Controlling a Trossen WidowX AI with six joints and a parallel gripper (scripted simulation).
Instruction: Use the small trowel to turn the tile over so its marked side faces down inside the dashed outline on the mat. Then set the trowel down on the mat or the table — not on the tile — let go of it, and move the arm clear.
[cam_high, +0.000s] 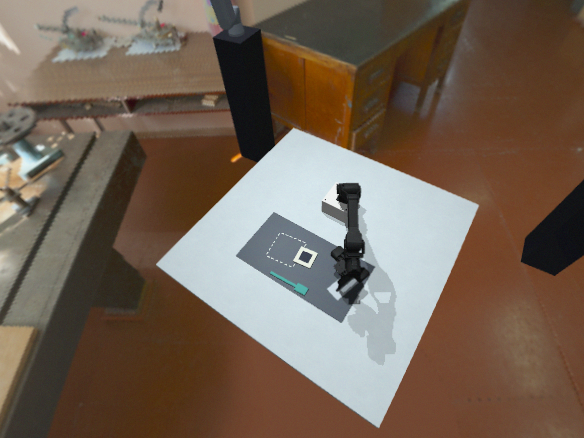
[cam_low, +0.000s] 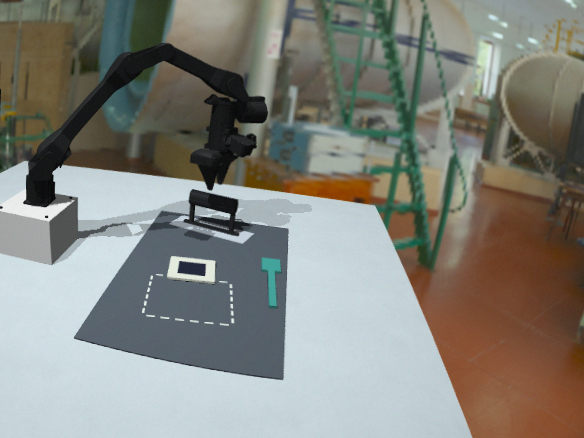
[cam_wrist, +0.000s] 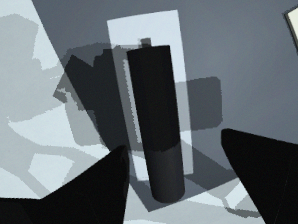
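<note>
Right now the black-handled float is 2 cm behind my gripper tip, 2 cm to the left of it and 7 cm below it. Also, from my gripper tip: dark mat: 24 cm to the right, 13 cm below; teal trowel: 14 cm ahead, 22 cm to the right, 11 cm below; tile: 2 cm behind, 24 cm to the right, 11 cm below.
</note>
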